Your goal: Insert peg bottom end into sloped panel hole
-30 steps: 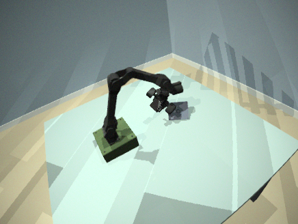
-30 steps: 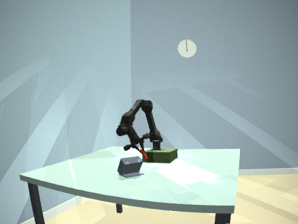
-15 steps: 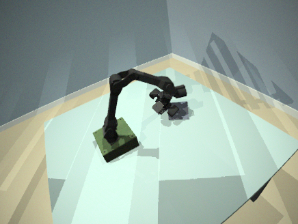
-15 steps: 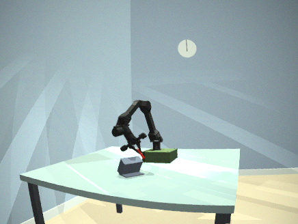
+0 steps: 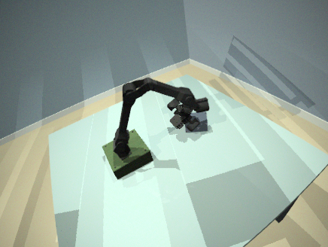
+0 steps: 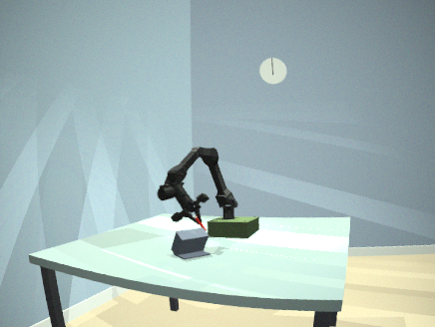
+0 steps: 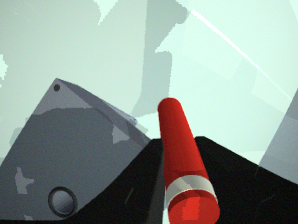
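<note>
Right now my gripper tip is 9 cm short of the grey sloped panel, 7 cm above it and 2 cm to the left of it. From my gripper tip the other things lie so: red peg 1 cm to the right, 1 cm behind, 1 cm above.
</note>
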